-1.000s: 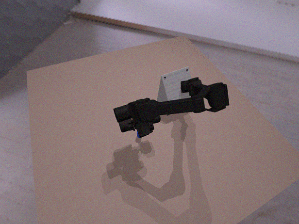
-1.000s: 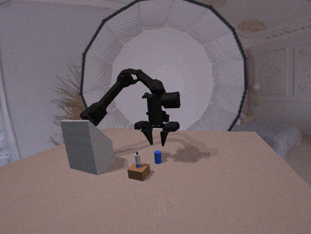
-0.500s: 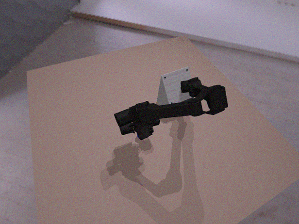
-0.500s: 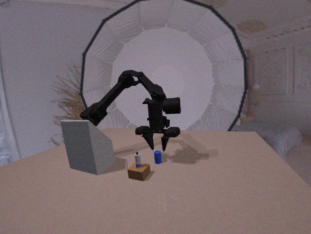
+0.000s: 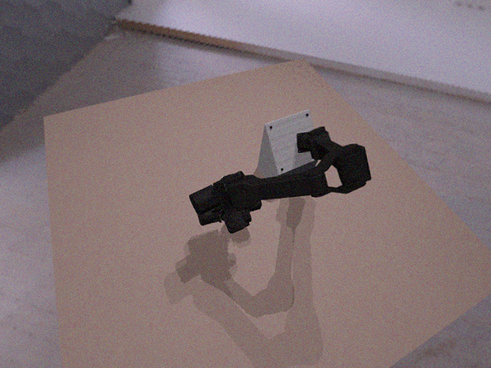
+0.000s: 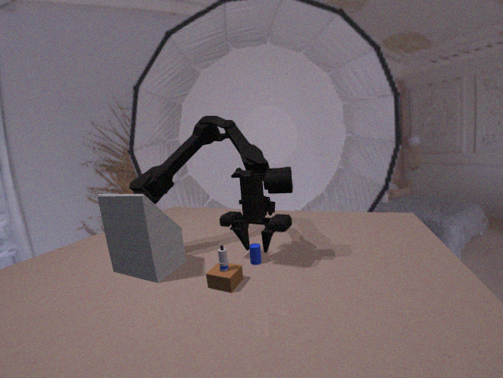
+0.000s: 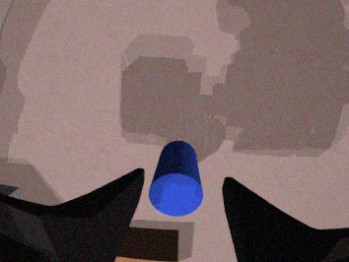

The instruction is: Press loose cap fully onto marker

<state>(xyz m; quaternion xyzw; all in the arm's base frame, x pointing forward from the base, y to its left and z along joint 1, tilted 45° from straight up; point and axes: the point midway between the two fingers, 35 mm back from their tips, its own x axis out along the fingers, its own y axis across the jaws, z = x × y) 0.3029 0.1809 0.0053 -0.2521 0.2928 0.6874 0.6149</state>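
The blue cap lies 10 mm below my gripper tip. Also, from my gripper tip: brown holder block 30 mm behind, 120 mm to the right, 20 mm below.
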